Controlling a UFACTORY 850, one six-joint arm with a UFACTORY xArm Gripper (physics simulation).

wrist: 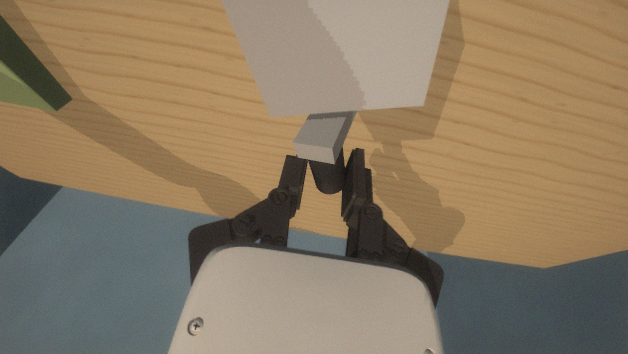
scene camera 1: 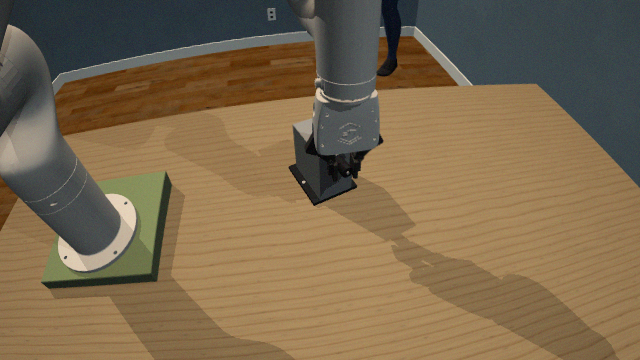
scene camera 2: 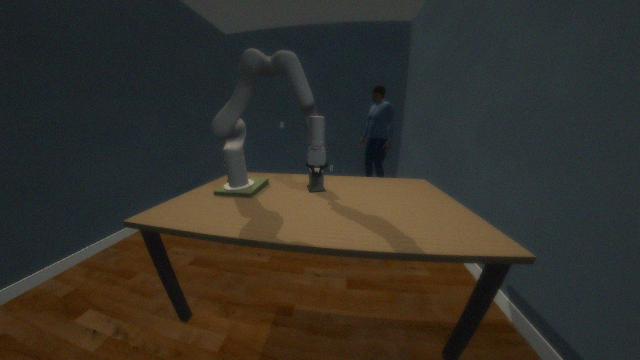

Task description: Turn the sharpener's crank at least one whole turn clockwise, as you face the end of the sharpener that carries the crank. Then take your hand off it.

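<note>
The grey box-shaped sharpener [scene camera 1: 308, 159] [scene camera 2: 316, 184] [wrist: 350, 55] stands upright on its black base plate on the table. Its light grey crank arm [wrist: 320, 134] slants up to the left across the near end in the wrist view. A black handle [scene camera 1: 346, 171] [wrist: 328, 181] sticks out from the arm's upper end, towards the wrist camera. My gripper [scene camera 1: 345, 169] [scene camera 2: 316, 173] [wrist: 328, 157] points down at that end and is shut on the handle, one finger on each side. In scene camera 1 the gripper body hides the crank arm and part of the sharpener's top.
The robot's base stands on a green block [scene camera 1: 145, 235] [scene camera 2: 257, 187] [wrist: 25, 90] to the left of the sharpener on the wooden table [scene camera 1: 240, 310] [scene camera 2: 300, 225] [wrist: 150, 65]. A person [scene camera 2: 378, 125] stands beyond the table's far edge. Arm shadows fall across the table.
</note>
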